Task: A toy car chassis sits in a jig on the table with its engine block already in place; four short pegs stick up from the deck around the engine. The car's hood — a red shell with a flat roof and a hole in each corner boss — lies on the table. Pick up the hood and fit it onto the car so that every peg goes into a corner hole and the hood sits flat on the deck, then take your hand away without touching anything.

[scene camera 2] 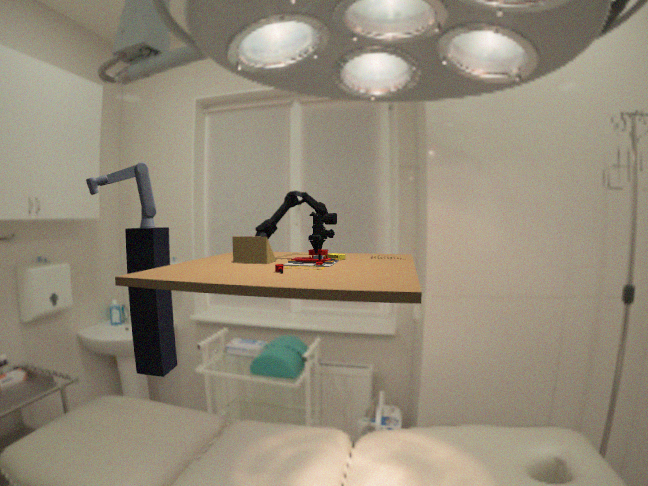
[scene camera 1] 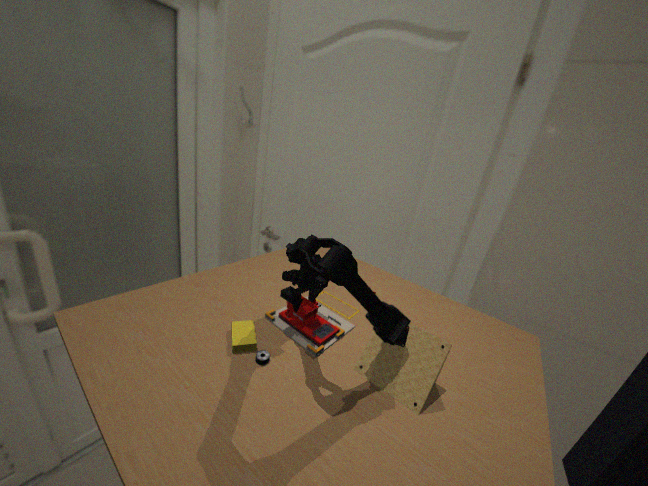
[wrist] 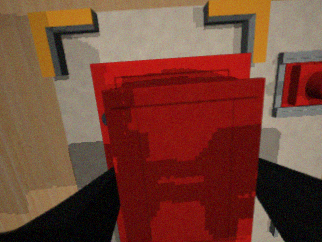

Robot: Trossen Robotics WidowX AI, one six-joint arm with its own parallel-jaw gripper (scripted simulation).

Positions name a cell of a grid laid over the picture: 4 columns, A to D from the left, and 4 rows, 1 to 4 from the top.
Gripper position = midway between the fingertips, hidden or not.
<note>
My gripper (scene camera 1: B3) carries a red hood (wrist: C3). I also see a yellow block (scene camera 1: B3).
My gripper shows as well in the wrist view (wrist: C3). The wrist view misses the yellow block: it is out of frame.
</note>
